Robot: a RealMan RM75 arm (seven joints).
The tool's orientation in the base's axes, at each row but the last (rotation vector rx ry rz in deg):
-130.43, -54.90, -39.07
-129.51, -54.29, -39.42
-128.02, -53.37, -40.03
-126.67, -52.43, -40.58
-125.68, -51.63, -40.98
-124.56, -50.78, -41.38
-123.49, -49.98, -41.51
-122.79, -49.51, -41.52
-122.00, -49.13, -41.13
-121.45, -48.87, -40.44
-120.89, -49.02, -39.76
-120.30, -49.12, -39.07
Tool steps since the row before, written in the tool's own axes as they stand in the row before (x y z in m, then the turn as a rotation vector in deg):
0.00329, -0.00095, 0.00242, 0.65, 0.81, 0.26
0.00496, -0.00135, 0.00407, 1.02, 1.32, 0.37
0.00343, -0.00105, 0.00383, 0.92, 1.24, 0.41
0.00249, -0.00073, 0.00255, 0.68, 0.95, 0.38
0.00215, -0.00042, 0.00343, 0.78, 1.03, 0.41
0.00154, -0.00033, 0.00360, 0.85, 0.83, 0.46
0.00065, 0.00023, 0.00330, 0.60, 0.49, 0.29
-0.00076, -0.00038, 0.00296, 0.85, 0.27, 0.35
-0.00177, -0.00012, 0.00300, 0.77, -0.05, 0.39
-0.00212, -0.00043, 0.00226, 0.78, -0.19, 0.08
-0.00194, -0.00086, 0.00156, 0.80, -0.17, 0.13
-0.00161, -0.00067, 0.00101, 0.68, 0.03, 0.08
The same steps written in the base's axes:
0.00185, 0.00370, 0.00068, 1.07, 0.01, -0.01
0.00296, 0.00580, 0.00081, 1.71, -0.04, -0.01
0.00219, 0.00477, 0.00004, 1.60, -0.01, -0.08
0.00157, 0.00327, 0.00026, 1.22, 0.03, -0.12
0.00180, 0.00360, -0.00057, 1.35, 0.04, -0.10
0.00154, 0.00346, -0.00105, 1.26, 0.22, -0.01
0.00134, 0.00263, -0.00163, 0.81, 0.18, 0.05
-0.00008, 0.00221, -0.00214, 0.81, 0.43, 0.28
-0.00053, 0.00178, -0.00295, 0.53, 0.60, 0.33
-0.00118, 0.00126, -0.00261, 0.37, 0.43, 0.58
-0.00156, 0.00099, -0.00188, 0.40, 0.47, 0.55
-0.00134, 0.00057, -0.00140, 0.47, 0.29, 0.41

